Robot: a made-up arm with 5 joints.
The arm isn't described. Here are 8 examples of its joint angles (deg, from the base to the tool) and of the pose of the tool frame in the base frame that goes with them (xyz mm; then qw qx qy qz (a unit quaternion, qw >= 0)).
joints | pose
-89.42 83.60 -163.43 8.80 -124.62 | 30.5 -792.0 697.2 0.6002 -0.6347 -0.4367 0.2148
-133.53 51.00 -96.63 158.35 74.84 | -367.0 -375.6 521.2 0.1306 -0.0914 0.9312 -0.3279
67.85 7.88 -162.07 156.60 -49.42 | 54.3 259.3 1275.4 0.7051 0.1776 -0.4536 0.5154
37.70 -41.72 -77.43 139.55 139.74 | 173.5 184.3 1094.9 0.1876 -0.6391 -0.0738 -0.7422
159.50 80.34 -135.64 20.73 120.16 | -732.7 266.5 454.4 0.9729 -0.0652 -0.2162 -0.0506
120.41 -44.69 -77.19 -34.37 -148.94 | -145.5 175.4 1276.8 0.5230 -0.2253 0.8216 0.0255
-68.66 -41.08 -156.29 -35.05 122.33 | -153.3 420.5 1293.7 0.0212 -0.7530 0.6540 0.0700
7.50 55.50 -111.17 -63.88 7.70 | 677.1 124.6 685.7 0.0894 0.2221 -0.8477 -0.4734
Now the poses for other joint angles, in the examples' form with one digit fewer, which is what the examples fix.
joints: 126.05 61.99 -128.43 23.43 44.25
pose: -489 647 637 0.861 0.334 -0.372 0.095
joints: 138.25 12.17 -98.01 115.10 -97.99
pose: -465 371 864 0.011 -0.335 -0.086 -0.938
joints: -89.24 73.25 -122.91 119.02 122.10
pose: 12 -591 415 0.268 0.562 -0.711 0.327
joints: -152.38 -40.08 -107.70 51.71 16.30
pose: -114 -57 1383 0.489 0.746 0.275 0.358
